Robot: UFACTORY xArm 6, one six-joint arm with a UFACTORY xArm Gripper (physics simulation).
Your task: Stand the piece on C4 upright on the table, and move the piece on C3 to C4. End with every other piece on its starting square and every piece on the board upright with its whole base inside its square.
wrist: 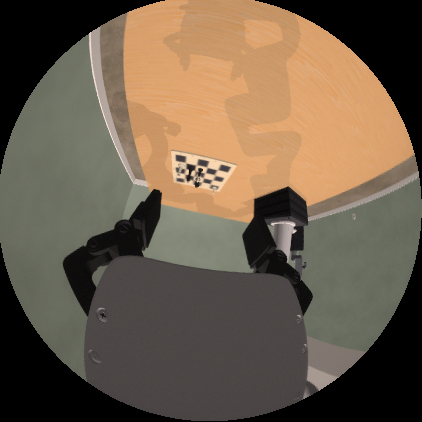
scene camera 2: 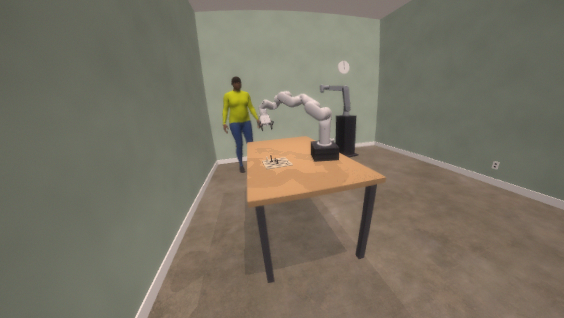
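Seen in the pictures: gripper, fingertip midpoint: (wrist: 206, 214) (scene camera 2: 267, 129); arm's base, link origin: (wrist: 282, 222) (scene camera 2: 324, 144).
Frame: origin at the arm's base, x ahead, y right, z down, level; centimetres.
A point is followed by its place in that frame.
A small chessboard (scene camera 2: 287, 163) (wrist: 231, 167) lies on the wooden table. Small dark pieces stand close together on it, among them a tall dark piece (scene camera 2: 271, 158) @[x 46.2, y 10.5, z 8.2 cm] and, in the wrist view, a dark piece (wrist: 190, 173) @[x 45.7, y 11.3, z 8.5 cm] beside another dark piece (wrist: 200, 171) @[x 42.4, y 11.3, z 10.1 cm]. A pale piece (wrist: 180, 170) @[x 49.4, y 11.7, z 8.9 cm] is near the board's left edge in the wrist view, and a second pale piece (wrist: 214, 189) @[x 35.3, y -0.6, z 10.0 cm] is near its lower right corner. The pieces are too small to tell their squares or kinds. My gripper (scene camera 2: 267, 129) @[x 40.1, y 39.0, z -12.5 cm] (wrist: 206, 214) @[x 40.1, y 39.0, z -12.5 cm] is open and empty, high above the table and away from the board.
The table (scene camera 2: 320, 182) @[x 30.4, y -41.4, z 12.0 cm] (wrist: 330, 115) @[x 16.6, y 46.6, z 12.0 cm] carries the arm's black base block (scene camera 2: 325, 151) @[x 5.4, y -9.6, z 3.6 cm] (wrist: 281, 204) @[x 8.0, y 9.4, z 4.7 cm] to the right of the board in the scene view. A person in a yellow top (scene camera 2: 238, 107) stands behind the table. A second arm stands on a black pedestal (scene camera 2: 346, 134) behind.
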